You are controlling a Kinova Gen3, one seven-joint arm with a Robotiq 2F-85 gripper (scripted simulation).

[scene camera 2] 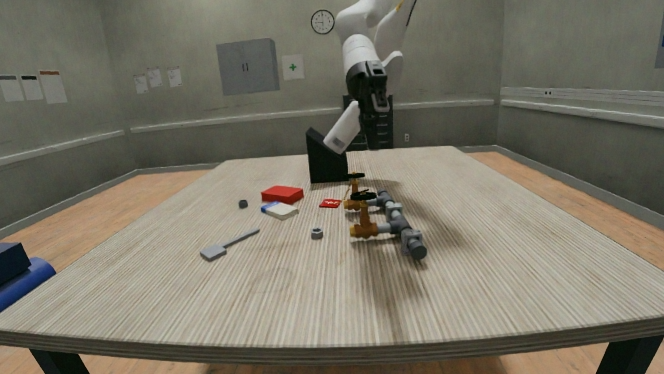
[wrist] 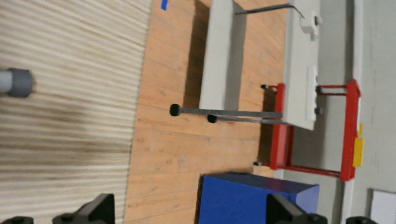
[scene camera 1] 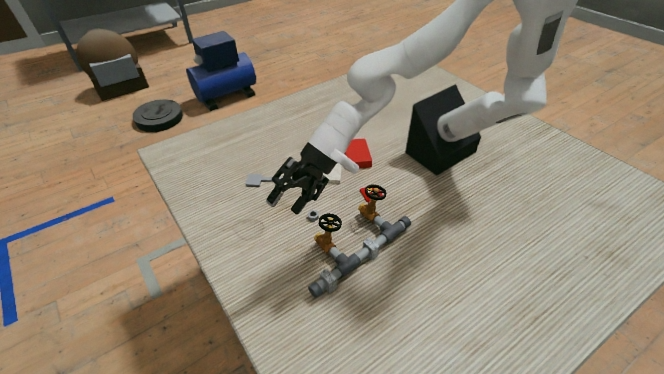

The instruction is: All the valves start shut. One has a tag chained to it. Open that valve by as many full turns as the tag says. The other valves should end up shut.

Note:
I see my gripper (scene camera 1: 282, 208).
My gripper is seen too in scene camera 2 (scene camera 2: 378, 132).

